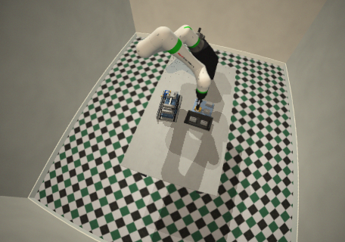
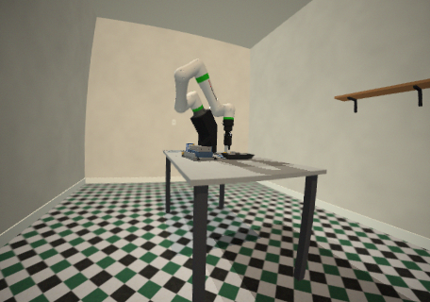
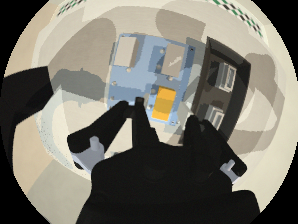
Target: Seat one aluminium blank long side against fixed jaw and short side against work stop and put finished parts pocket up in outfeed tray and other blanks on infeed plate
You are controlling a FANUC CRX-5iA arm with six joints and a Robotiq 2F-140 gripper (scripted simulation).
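The brass blank is 4 cm below my hand.
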